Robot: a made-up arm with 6 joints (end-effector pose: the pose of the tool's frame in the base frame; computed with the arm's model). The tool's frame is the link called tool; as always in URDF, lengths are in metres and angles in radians.
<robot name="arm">
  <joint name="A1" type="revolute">
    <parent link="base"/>
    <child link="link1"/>
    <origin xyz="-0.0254 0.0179 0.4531" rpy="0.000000 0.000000 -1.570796"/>
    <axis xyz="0 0 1"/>
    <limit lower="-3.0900" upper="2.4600"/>
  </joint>
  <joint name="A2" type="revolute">
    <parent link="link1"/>
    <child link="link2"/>
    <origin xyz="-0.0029 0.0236 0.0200" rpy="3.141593 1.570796 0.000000"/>
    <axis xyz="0 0 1"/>
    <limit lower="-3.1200" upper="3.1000"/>
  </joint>
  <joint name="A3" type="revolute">
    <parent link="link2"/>
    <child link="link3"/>
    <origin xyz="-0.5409 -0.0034 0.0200" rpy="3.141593 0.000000 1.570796"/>
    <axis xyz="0 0 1"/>
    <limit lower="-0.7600" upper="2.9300"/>
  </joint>
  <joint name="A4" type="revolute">
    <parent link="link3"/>
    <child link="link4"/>
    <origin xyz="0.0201 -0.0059 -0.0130" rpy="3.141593 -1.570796 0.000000"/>
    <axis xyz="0 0 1"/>
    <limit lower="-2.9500" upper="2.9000"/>
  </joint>
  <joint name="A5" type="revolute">
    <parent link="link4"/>
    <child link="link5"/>
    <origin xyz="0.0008 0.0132 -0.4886" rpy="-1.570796 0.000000 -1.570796"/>
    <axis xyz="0 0 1"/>
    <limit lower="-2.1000" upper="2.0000"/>
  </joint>
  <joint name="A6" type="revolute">
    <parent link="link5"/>
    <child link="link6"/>
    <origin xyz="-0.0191 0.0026 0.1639" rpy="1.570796 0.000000 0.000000"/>
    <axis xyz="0 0 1"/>
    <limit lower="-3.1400" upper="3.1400"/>
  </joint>
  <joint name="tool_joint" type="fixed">
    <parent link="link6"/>
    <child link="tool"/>
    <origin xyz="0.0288 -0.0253 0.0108" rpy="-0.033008 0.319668 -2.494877"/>
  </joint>
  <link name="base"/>
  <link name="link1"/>
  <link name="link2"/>
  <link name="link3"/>
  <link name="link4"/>
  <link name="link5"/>
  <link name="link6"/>
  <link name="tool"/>
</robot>
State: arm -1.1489 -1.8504 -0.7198 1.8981 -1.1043 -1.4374
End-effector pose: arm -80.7 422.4 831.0 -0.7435 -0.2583 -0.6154 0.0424
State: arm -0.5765 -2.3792 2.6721 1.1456 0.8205 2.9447
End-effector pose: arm -49.9 19.8 -257.0 0.5674 -0.0247 -0.6522 0.5021
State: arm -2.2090 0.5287 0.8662 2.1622 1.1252 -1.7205
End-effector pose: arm -310.1 -594.4 1179.1 -0.5302 -0.0802 -0.1686 0.8271
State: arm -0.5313 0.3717 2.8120 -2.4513 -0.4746 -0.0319
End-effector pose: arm -15.0 170.6 1339.0 0.3402 -0.6944 0.6336 0.0239
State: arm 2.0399 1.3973 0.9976 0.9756 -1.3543 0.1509
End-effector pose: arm -463.6 948.0 511.3 -0.5471 -0.2063 0.8111 0.0147
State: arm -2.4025 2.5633 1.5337 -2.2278 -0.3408 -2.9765
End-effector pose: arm -261.5 -329.4 -484.2 -0.3472 0.2030 -0.3262 0.8555
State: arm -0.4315 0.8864 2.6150 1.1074 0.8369 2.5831
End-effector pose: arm 125.5 -84.3 1216.4 0.5228 -0.6317 0.4496 0.3543
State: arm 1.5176 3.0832 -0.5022 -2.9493 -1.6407 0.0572
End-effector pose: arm -213.6 -316.0 168.2 -0.1455 0.1576 -0.4806 0.8503
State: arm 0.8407 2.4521 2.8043 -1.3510 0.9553 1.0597
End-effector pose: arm 555.4 667.5 60.7 -0.0608 -0.7235 -0.0849 0.6824
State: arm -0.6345 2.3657 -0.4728 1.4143 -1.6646 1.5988
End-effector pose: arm 4.6 29.6 -245.8 -0.6513 -0.1483 -0.6113 0.4244
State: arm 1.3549 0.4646 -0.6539 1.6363 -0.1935 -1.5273
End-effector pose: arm 3.1 622.6 593.3 -0.1629 -0.1782 0.8151 0.5266
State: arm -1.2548 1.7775 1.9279 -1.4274 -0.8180 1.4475
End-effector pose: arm 291.1 -962.4 248.6 -0.4166 -0.4692 0.0283 0.7781
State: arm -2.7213 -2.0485 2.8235 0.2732 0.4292 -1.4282
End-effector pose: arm 218.5 213.8 -197.6 0.0714 0.1651 0.9836 0.0100
